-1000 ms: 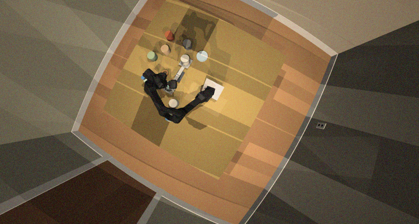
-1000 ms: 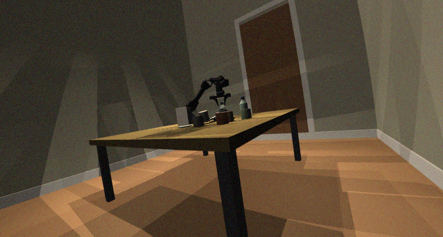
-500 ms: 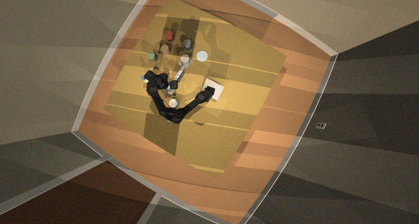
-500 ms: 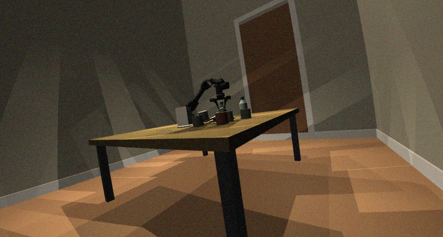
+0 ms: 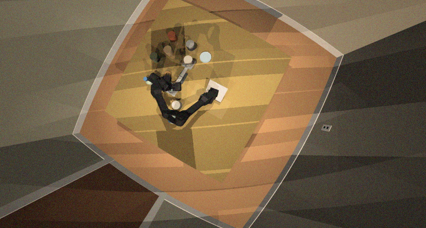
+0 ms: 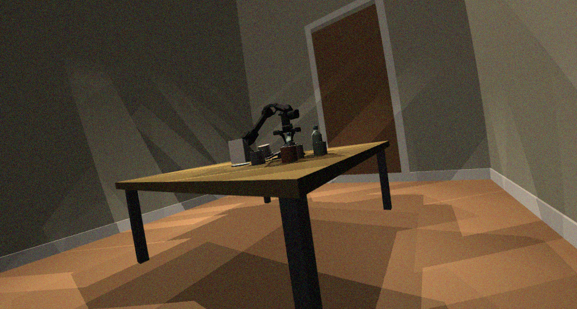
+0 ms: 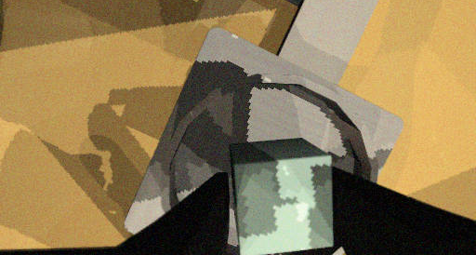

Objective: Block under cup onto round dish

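My gripper tip is now 36 cm to the left of the round light-blue dish, 13 cm past it and 8 cm above it. The rest, counted from my gripper tip: cup (13 cm to the left, 7 cm behind, 4 cm below); red cylinder (43 cm to the right, 19 cm ahead, 4 cm below).
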